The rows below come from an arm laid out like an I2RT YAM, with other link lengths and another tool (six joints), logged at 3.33 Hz.
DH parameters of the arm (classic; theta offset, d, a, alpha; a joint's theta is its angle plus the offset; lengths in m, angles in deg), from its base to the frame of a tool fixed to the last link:
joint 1: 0 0.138 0.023 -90
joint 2: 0 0 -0.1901 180
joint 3: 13.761 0 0.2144 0
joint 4: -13.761 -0.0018 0.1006 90
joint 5: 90 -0.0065 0 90
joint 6: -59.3 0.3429 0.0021 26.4
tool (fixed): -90 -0.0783 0 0
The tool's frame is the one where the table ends.
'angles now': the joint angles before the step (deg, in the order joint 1, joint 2, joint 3, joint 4, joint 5, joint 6). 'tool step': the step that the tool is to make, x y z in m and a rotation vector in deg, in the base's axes. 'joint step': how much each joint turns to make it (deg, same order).
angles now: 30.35 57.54 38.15 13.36 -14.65 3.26
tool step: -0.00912 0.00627 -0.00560 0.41 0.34 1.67
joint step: 0.44 -1.05 -2.06 1.03 -1.27 0.41
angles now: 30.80 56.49 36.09 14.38 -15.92 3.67
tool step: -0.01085 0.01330 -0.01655 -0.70 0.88 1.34
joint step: 2.69 0.53 -2.24 1.66 1.36 0.03
